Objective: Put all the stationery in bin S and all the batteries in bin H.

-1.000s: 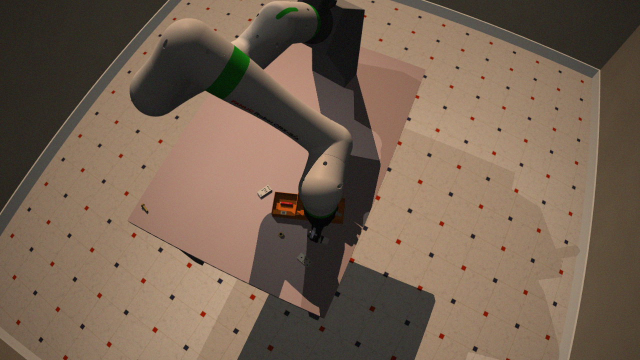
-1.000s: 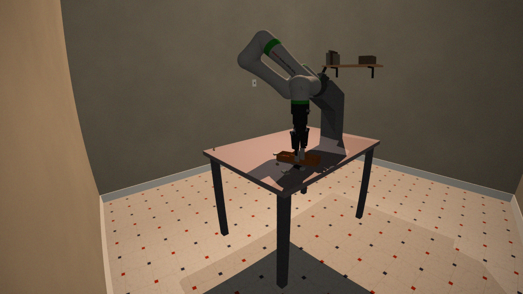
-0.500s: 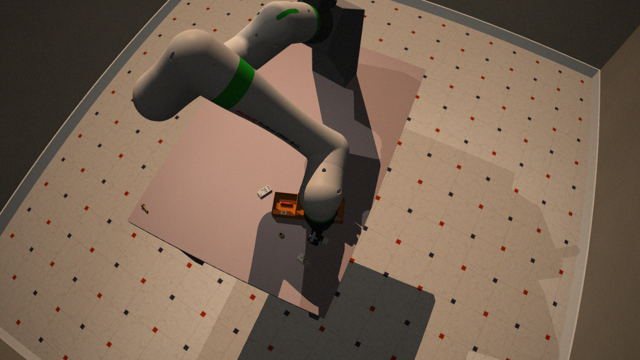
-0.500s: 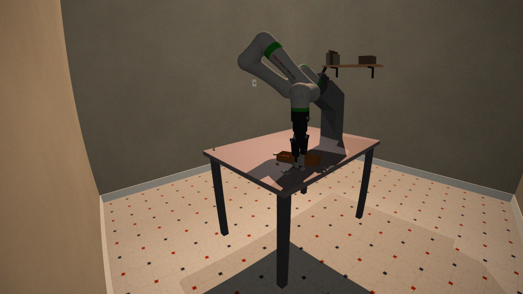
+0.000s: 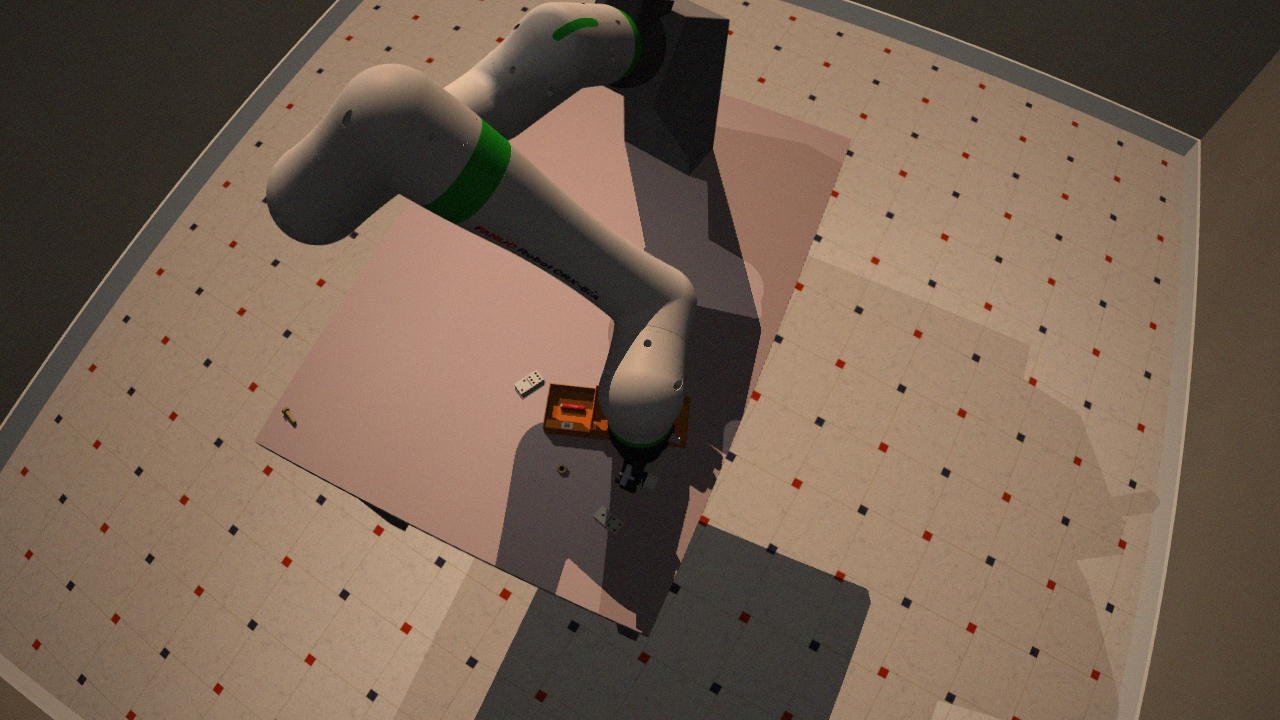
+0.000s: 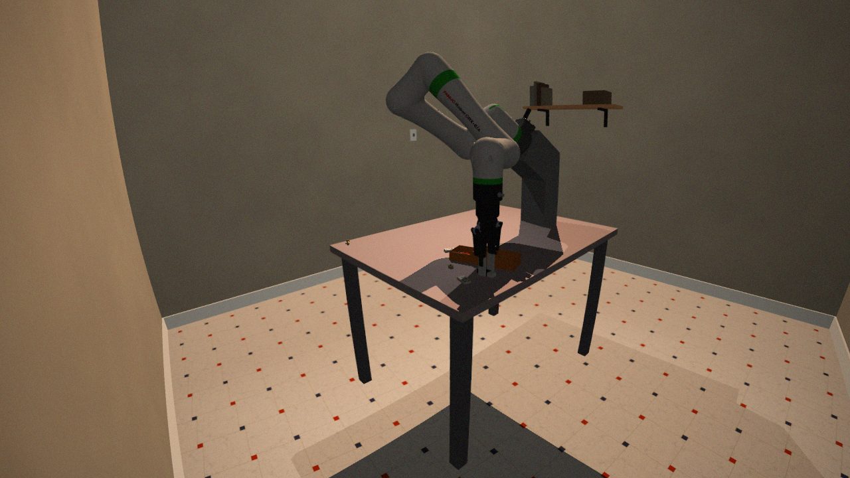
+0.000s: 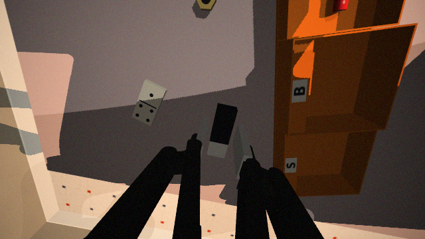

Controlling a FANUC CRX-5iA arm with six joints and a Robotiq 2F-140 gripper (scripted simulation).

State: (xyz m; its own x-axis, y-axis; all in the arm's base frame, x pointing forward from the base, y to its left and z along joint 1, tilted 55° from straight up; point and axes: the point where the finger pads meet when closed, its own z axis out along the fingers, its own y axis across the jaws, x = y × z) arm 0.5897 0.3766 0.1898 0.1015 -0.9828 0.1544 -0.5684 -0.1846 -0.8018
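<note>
The grey domino is 9 cm ahead of my hand and 3 cm below it. Round my hand: black block: 1 cm to the left, 3 cm below; ring-like part: 6 cm ahead, 12 cm to the right, 3 cm below; red battery: 4 cm behind, 17 cm to the right, 2 cm below.
</note>
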